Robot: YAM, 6 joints.
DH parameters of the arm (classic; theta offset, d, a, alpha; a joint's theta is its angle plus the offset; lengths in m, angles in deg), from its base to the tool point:
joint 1: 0 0.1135 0.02 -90
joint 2: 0 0 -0.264 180
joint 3: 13.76 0 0.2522 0
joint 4: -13.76 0 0.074 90
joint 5: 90 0 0 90
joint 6: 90 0.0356 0 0
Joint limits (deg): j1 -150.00..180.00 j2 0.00..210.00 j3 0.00..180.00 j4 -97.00..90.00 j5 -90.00..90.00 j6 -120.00..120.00
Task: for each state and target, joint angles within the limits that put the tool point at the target. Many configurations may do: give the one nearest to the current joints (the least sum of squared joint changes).
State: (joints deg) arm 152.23 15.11 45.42 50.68 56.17 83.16
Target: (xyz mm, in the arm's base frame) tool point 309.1 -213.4 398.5
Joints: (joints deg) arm 140.83 0.00 86.39 70.46 56.80 83.16
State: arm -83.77 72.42 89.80 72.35 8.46 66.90
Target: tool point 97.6 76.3 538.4
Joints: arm -139.57 31.62 71.20 90.00 -8.44 66.90
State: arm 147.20 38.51 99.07 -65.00 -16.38 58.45
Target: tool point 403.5 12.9 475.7
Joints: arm 180.00 17.78 140.14 -37.53 21.25 58.45
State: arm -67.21 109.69 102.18 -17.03 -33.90 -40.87
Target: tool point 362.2 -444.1 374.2
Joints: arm -52.12 141.96 146.25 6.39 -21.69 -40.87
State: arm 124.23 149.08 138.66 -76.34 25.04 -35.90
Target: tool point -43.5 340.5 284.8
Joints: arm 99.80 111.86 104.78 -97.00 25.04 -35.90
